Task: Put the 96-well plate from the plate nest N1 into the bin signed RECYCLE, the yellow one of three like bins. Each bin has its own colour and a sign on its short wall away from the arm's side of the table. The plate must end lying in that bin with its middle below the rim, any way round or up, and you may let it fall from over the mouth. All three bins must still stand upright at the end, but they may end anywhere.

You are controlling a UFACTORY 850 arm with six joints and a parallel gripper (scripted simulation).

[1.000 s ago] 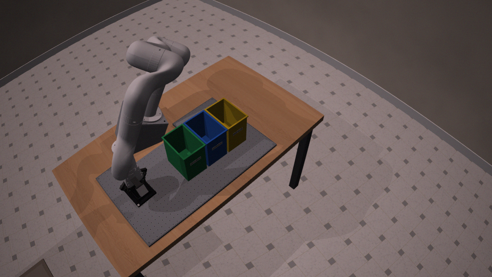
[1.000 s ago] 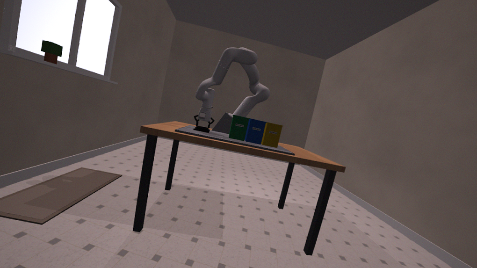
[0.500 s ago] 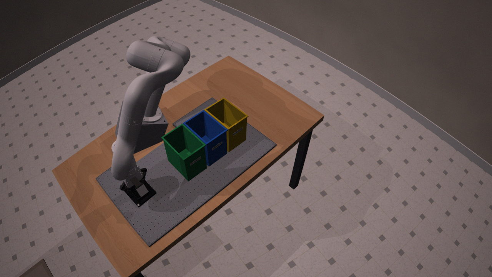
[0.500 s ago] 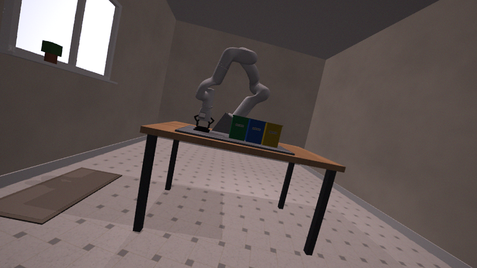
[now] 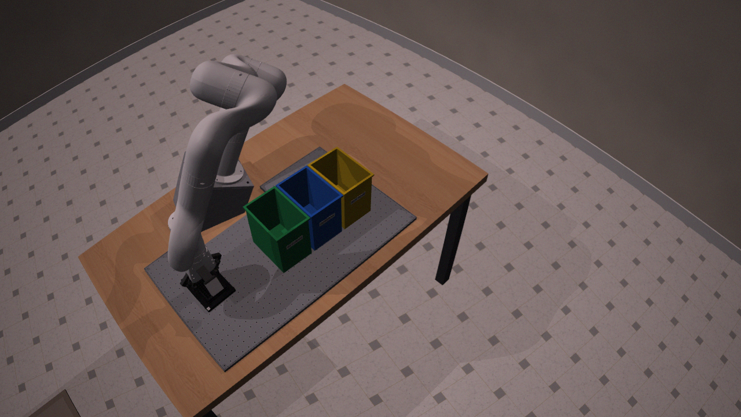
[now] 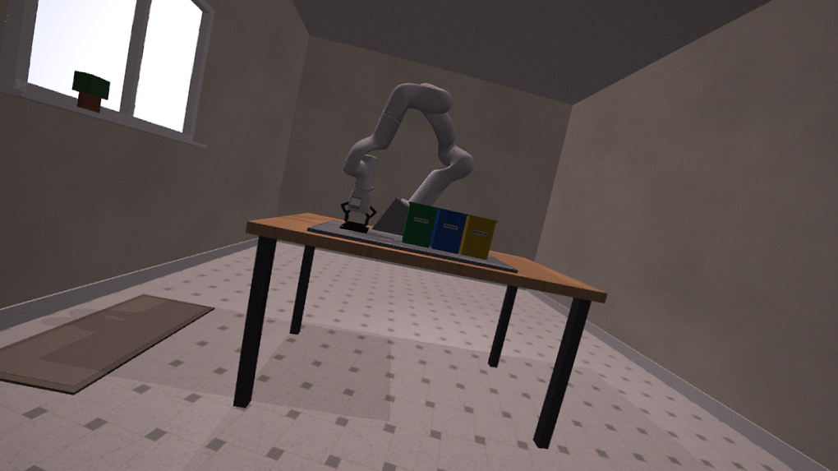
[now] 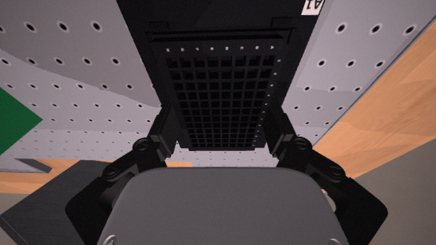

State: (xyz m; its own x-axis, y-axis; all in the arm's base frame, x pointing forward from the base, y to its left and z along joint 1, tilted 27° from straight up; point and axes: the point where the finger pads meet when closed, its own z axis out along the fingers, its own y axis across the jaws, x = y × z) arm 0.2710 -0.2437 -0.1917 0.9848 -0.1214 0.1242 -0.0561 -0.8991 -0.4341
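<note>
Now: hand 20 mm above the black plate nest. Also, from my hand: black 96-well plate: 10 mm below; then green bin: 280 mm to the left, 80 mm ahead, 60 mm above; then blue bin: 410 mm to the left, 90 mm ahead, 60 mm above.
</note>
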